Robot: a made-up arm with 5 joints. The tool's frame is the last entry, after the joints.
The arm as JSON. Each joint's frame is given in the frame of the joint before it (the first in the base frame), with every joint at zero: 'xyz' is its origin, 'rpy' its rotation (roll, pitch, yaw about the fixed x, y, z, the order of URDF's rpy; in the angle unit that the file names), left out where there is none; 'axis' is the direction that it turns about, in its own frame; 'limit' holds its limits. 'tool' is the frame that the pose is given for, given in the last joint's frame.
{
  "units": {
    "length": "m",
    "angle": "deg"
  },
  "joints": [
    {
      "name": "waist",
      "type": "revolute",
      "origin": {
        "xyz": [
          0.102,
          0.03,
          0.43
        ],
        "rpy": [
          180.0,
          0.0,
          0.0
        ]
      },
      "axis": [
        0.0,
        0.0,
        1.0
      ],
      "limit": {
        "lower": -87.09,
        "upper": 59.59
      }
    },
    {
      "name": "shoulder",
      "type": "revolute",
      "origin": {
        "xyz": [
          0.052,
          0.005,
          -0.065
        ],
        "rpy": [
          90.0,
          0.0,
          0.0
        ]
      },
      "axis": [
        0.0,
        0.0,
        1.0
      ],
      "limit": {
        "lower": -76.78,
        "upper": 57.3
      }
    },
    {
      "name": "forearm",
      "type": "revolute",
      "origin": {
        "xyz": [
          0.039,
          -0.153,
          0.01
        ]
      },
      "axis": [
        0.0,
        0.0,
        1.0
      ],
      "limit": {
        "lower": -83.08,
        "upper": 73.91
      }
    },
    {
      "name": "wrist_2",
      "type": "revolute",
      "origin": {
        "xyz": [
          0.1,
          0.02,
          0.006
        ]
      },
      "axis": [
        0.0,
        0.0,
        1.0
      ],
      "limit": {
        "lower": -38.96,
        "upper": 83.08
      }
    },
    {
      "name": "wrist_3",
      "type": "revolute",
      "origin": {
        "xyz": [
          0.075,
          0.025,
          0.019
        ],
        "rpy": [
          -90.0,
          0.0,
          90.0
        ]
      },
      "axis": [
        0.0,
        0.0,
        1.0
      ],
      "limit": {
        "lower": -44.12,
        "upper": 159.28
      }
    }
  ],
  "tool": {
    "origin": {
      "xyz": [
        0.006,
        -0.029,
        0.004
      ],
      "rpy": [
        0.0,
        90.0,
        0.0
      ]
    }
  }
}
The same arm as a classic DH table. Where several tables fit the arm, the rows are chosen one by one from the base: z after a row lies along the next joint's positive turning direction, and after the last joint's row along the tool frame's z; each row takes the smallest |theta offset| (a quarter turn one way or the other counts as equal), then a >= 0, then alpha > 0; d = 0 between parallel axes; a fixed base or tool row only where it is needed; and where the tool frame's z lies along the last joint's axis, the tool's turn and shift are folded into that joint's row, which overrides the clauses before.
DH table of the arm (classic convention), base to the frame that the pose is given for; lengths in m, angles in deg. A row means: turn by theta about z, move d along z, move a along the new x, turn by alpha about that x. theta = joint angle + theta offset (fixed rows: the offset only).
base (fixed): d 0.0000  theta0 16.39  a 0.1063  alpha 180.00
waist: d -0.4950  theta0 16.39  a 0.0520  alpha 90.00
shoulder: d 0.0000  theta0 -75.70  a 0.1579  alpha 0.00
forearm: d 0.0000  theta0 87.01  a 0.1020  alpha 0.00
wrist_2: d 0.0300  theta0 78.69  a 0.0250  alpha -90.00
wrist_3: d -0.0710  theta0 -90.00  a 0.0290  alpha -90.00
tool (fixed): d 0.0060  theta0 90.00  a 0.0000  alpha 0.00
Joint limits (deg, base to tool): -87.09..59.59 -76.78..57.30 -83.08..73.91 -38.96..83.08 -44.12..159.28

